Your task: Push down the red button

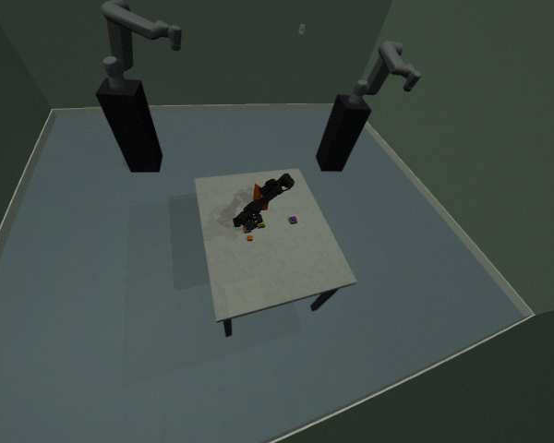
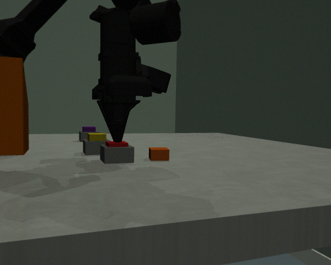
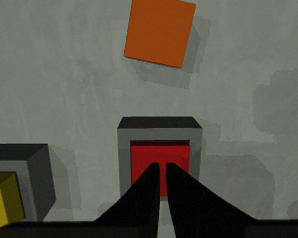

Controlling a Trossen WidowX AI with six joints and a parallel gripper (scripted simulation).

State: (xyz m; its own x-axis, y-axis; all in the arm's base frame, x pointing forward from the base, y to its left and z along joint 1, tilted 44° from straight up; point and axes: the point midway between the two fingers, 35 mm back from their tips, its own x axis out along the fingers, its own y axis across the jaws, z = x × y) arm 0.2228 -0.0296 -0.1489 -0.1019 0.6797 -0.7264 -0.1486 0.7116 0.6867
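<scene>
Now: the red button 1 cm below my gripper tip. The rest, counted from my gripper tip: orange block (7 cm ahead, 1 cm to the left, 2 cm below); then purple button (6 cm behind, 34 cm to the left); then yellow button (4 cm behind, 10 cm to the left).
</scene>
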